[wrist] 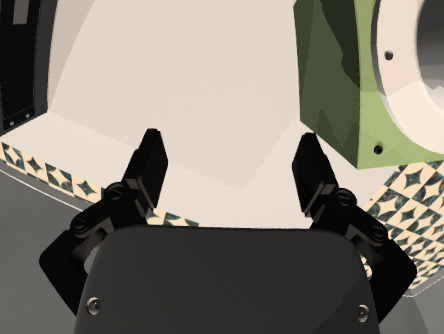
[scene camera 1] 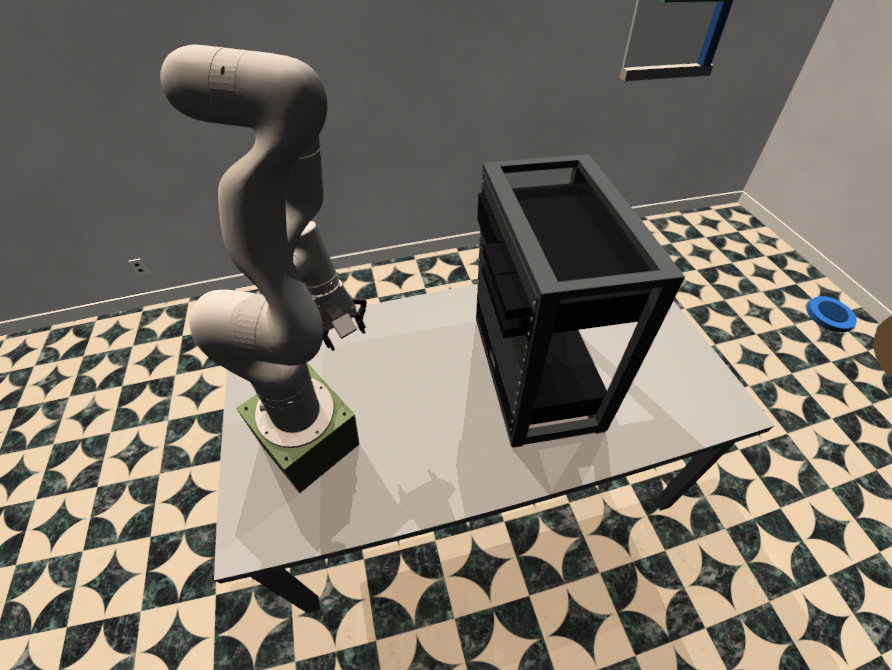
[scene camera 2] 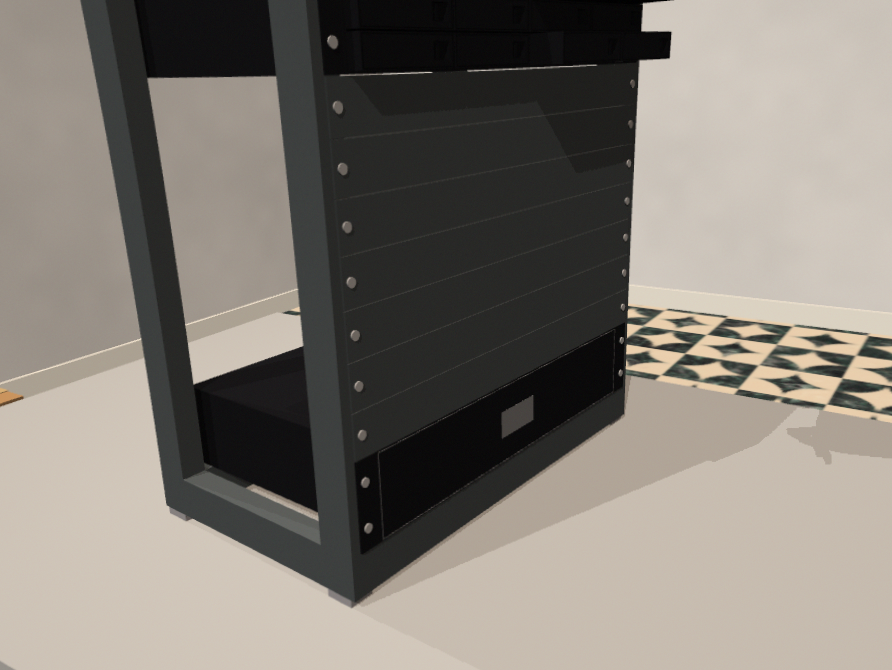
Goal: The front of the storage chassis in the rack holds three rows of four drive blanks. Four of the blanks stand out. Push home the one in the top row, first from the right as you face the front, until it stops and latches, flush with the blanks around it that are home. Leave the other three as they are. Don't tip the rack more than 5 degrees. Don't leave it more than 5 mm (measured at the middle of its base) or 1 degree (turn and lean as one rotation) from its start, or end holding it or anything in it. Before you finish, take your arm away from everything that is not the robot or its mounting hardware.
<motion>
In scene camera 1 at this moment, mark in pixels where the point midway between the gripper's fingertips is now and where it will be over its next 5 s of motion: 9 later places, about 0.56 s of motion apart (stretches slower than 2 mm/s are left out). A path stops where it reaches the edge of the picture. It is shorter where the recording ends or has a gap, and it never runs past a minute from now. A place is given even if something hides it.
The gripper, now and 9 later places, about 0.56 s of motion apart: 347, 339; 325, 337; 325, 320; 349, 301; 387, 290; 420, 290; 437, 293; 442, 295; 442, 295; 457, 288
</motion>
